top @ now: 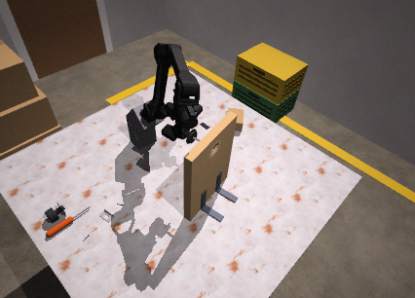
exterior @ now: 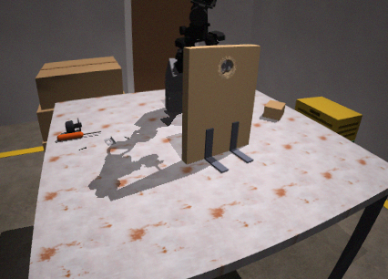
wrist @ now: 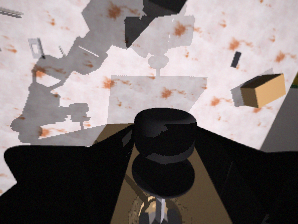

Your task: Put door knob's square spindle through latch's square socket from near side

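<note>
Now: the black door knob 40 mm ahead of my hand and 30 mm below it. From my hand the other things lie so: orange-handled screwdriver 420 mm to the right, 350 mm below, 290 mm behind; small wooden block 510 mm to the left, 330 mm below, 20 mm ahead.
</note>
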